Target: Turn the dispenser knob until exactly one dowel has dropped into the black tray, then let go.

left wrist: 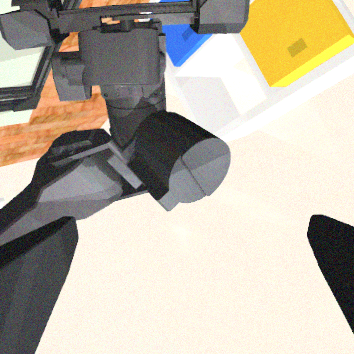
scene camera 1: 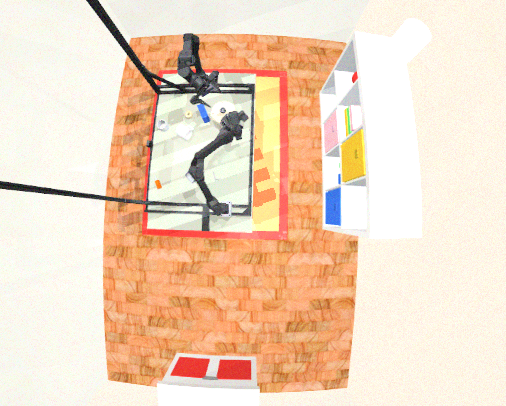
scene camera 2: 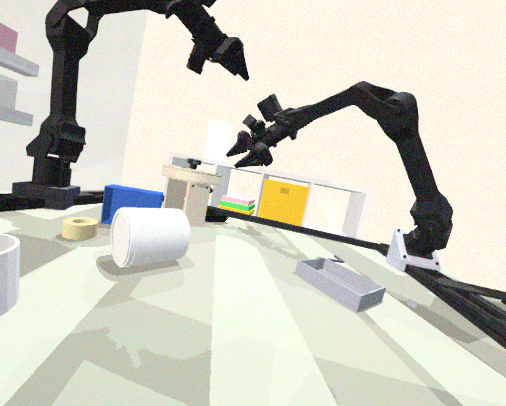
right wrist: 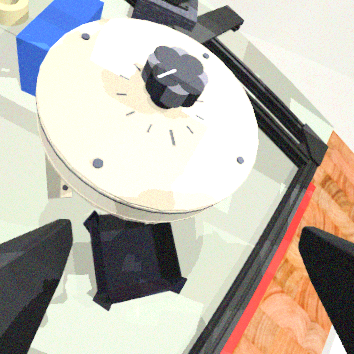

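Pixels of known places: left gripper, between the fingertips: (left wrist: 193, 226) (scene camera 1: 216, 100) (scene camera 2: 241, 77); right gripper, between the fingertips: (scene camera 2: 230, 161) (right wrist: 188, 234); left arm's base, origin of its link: (scene camera 2: 50, 184); right arm's base, origin of its link: (scene camera 1: 225, 208) (scene camera 2: 416, 246).
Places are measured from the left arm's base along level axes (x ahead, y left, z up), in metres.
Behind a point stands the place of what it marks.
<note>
The dispenser (scene camera 1: 216, 106) @(y -0.033, x 0.269, z 0.099 m) (scene camera 2: 192, 174) @(y -0.096, x 0.318, z 0.086 m) (right wrist: 145, 165) @(y -0.021, x 0.385, z 0.098 m) is a round cream disc on a stand. Its black lobed knob (scene camera 1: 223, 110) @(y -0.015, x 0.335, z 0.124 m) (scene camera 2: 193, 163) @(y -0.035, x 0.325, z 0.115 m) (right wrist: 175, 75) @(y -0.018, x 0.336, z 0.127 m) is on top, with a white line pointing left and slightly down in the right wrist view. The black tray (scene camera 2: 217, 215) @(y -0.029, x 0.420, z -0.023 m) (right wrist: 168, 250) @(y 0.047, x 0.406, z -0.030 m) lies at its foot; no dowel can be made out in the part that shows. My right gripper (scene camera 2: 232, 160) @(y -0.011, x 0.434, z 0.144 m) (right wrist: 188, 234) @(y -0.011, x 0.434, z 0.144 m) is open and empty, above and beside the disc, apart from the knob. My left gripper (scene camera 1: 200, 103) (left wrist: 193, 226) @(y -0.064, x 0.406, z 0.366 m) is open and empty, higher up; the right arm's wrist shows in its view.
A blue box (scene camera 1: 203, 113) @(y -0.124, x 0.223, z 0.033 m) (scene camera 2: 132, 200) @(y -0.096, x 0.193, z 0.004 m) (right wrist: 55, 37) @(y -0.116, x 0.235, z 0.033 m) stands beside the dispenser. A tape roll (scene camera 1: 188, 114) @(y -0.214, x 0.120, z -0.036 m) (scene camera 2: 80, 229) @(y -0.237, x 0.134, z -0.029 m), a white cylinder (scene camera 1: 185, 131) @(y -0.296, x 0.267, z 0.034 m) (scene camera 2: 152, 236) @(y -0.350, x 0.243, z 0.006 m), a white cup (scene camera 1: 162, 125) @(y -0.421, x 0.077, z -0.041 m) (scene camera 2: 7, 272) @(y -0.422, x 0.132, z -0.010 m) and a grey tray (scene camera 2: 327, 286) @(y -0.419, x 0.494, z -0.035 m) are on the table. Black rails (right wrist: 260, 240) @(y 0.177, x 0.374, z -0.040 m) edge it.
</note>
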